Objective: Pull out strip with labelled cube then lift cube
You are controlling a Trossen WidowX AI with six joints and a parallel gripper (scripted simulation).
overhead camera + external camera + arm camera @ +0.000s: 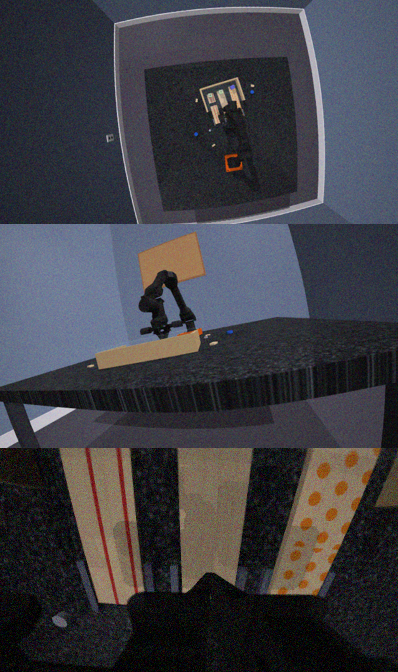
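My gripper tip is 90 mm short of the strip and 90 mm to the left of it.
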